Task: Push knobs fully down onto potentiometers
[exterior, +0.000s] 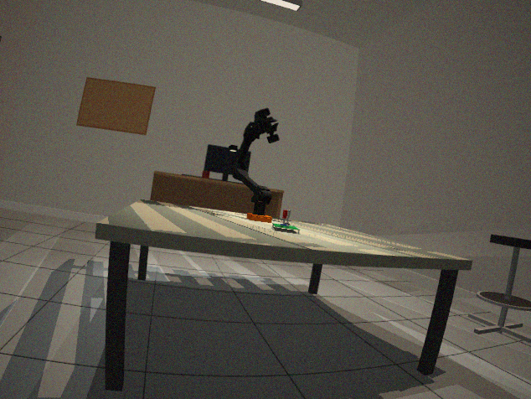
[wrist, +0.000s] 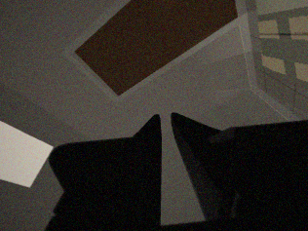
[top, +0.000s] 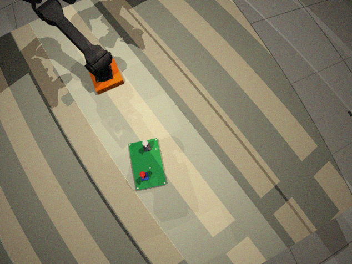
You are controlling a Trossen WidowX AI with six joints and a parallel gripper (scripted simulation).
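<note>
Now: the grey knob 230 mm ahead of my gripper tip, 90 mm to the left of it and 440 mm below it. Round my gripper tip: red knob (330 mm ahead, 60 mm to the left, 440 mm below).
</note>
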